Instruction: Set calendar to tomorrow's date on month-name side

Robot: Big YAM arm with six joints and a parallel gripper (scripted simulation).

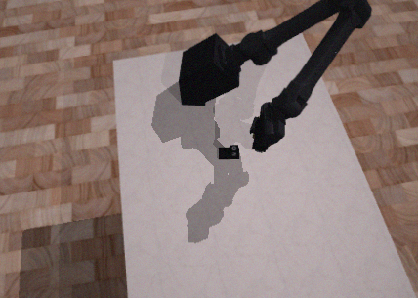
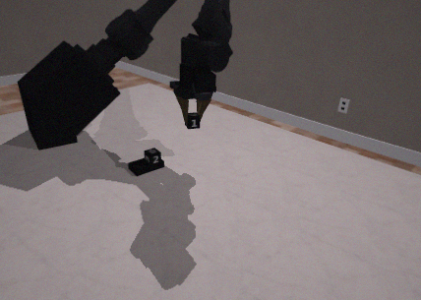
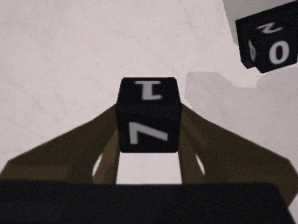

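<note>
The black tray lies 4 cm behind my hand, 12 cm to the right of it and 11 cm below it. From my hand the other things lie so: black digit cube: right at my hand.
</note>
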